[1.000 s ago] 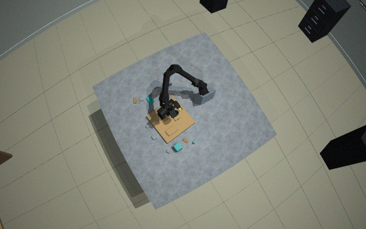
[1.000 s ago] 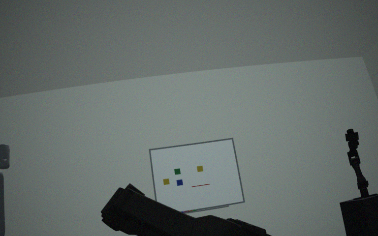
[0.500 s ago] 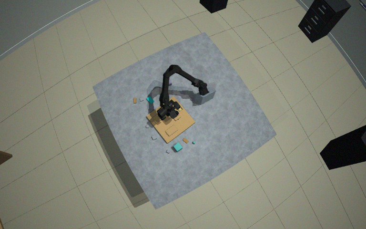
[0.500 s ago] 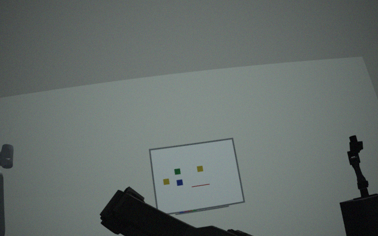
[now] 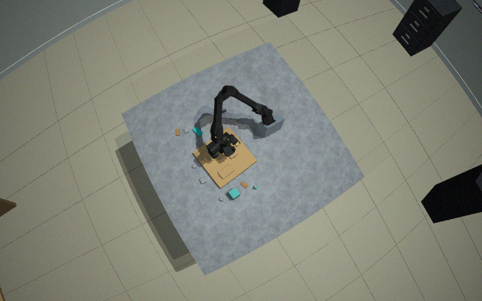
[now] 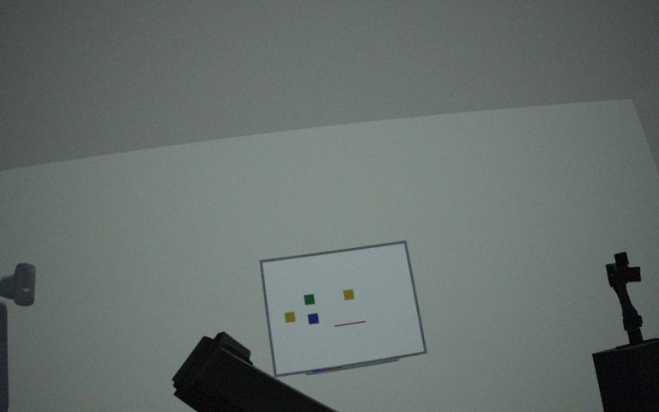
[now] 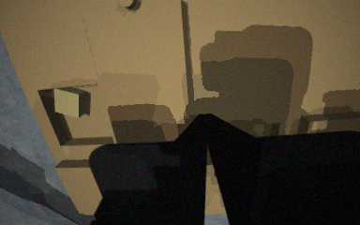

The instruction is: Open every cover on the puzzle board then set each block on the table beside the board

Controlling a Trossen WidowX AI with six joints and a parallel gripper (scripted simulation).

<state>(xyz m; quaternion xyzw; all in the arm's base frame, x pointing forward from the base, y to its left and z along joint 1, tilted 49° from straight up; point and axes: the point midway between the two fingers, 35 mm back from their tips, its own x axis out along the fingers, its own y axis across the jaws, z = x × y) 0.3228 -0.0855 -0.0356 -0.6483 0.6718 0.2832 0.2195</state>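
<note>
Now: gripper tip 1 cm short of the tan puzzle board, 2 cm to the right of it and 1 cm above it. The rest, counted from my gripper tip: tiny teal cube: 4 cm behind, 31 cm to the left, 2 cm below; then purple block: 14 cm behind, 24 cm to the right, 1 cm below; then orange block: 1 cm ahead, 25 cm to the left, 3 cm below.
</note>
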